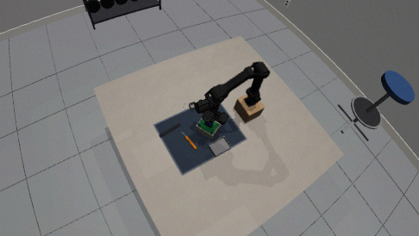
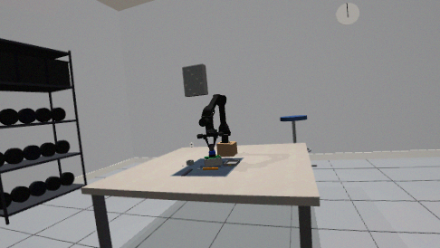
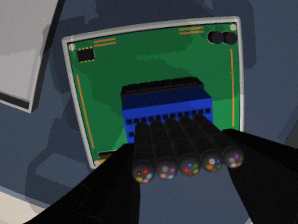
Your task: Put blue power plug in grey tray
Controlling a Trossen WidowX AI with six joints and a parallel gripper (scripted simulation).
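The blue power plug lies 3 cm below my gripper tip. Also, from my gripper tip: dark blue mat (12 cm below, 5 cm ahead, 1 cm to the left); dark spudger bar (22 cm ahead, 12 cm below, 8 cm to the right).
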